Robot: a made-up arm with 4 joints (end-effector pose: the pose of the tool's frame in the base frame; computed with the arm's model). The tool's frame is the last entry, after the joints. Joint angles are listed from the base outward.
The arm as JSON. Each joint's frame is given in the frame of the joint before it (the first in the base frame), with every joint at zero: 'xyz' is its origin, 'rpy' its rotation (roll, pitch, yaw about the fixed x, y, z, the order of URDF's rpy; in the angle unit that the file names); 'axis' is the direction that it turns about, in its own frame. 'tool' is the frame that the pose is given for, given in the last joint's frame.
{
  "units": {
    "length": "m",
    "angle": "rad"
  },
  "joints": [
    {
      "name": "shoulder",
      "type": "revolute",
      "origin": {
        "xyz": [
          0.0,
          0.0,
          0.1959
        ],
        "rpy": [
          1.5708,
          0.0,
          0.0
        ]
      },
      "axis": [
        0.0,
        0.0,
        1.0
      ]
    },
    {
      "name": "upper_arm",
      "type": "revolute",
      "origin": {
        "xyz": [
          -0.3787,
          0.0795,
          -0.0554
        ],
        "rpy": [
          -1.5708,
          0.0,
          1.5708
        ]
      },
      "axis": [
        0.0,
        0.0,
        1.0
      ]
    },
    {
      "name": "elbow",
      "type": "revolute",
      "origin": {
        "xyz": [
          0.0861,
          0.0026,
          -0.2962
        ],
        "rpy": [
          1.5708,
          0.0,
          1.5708
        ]
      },
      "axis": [
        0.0,
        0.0,
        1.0
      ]
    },
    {
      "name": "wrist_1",
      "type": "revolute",
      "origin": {
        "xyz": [
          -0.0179,
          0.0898,
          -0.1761
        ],
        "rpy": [
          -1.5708,
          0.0,
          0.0
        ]
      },
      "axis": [
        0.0,
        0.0,
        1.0
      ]
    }
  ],
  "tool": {
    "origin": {
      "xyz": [
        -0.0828,
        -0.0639,
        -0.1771
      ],
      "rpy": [
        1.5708,
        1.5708,
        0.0
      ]
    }
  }
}
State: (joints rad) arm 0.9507 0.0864 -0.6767 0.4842
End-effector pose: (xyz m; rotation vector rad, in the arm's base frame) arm -0.1066 -0.0438 0.2070 -0.1846 -0.7539 -0.8701
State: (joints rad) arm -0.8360 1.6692 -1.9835 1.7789
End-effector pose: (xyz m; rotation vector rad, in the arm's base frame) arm 0.0951 0.0434 0.3640 2.4711 -0.0238 1.6135
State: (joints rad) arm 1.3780 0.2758 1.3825 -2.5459
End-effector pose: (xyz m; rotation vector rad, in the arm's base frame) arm 0.1097 0.0915 0.0923 1.0777 0.6336 1.1863
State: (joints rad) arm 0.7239 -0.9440 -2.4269 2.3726
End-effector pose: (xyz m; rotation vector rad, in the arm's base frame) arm -0.0270 0.0487 0.0875 -0.5692 1.8231 -0.0107
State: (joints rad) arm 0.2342 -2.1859 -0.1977 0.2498
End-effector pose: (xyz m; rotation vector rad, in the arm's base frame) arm -0.0141 0.1166 0.1988 1.9195 0.0611 0.1452
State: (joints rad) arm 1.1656 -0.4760 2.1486 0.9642
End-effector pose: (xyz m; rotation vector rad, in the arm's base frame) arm -0.1668 0.1222 0.1373 -1.3864 -2.2263 1.4726
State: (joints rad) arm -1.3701 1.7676 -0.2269 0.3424
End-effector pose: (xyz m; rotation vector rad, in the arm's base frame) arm 0.1615 0.0709 0.2432 -1.8082 0.6317 1.2009
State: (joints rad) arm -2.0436 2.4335 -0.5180 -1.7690
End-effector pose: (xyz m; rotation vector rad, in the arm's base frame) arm 0.2684 0.0091 0.1018 -0.1219 1.4998 0.7600
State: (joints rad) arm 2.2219 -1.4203 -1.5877 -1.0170
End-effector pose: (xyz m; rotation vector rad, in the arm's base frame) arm 0.1380 0.1684 0.0499 2.5189 -0.4206 0.7673
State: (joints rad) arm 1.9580 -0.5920 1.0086 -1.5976
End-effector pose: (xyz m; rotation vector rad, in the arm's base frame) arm 0.0310 0.1810 0.2424 0.2076 -0.5097 2.2138
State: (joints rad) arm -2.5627 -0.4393 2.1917 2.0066
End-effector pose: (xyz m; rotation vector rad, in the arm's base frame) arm 0.1923 0.1004 0.2567 0.4115 0.1489 0.8211
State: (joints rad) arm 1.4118 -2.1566 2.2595 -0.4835
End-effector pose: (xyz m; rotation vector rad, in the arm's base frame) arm -0.2456 0.0341 0.1901 0.2025 1.4978 -1.8849
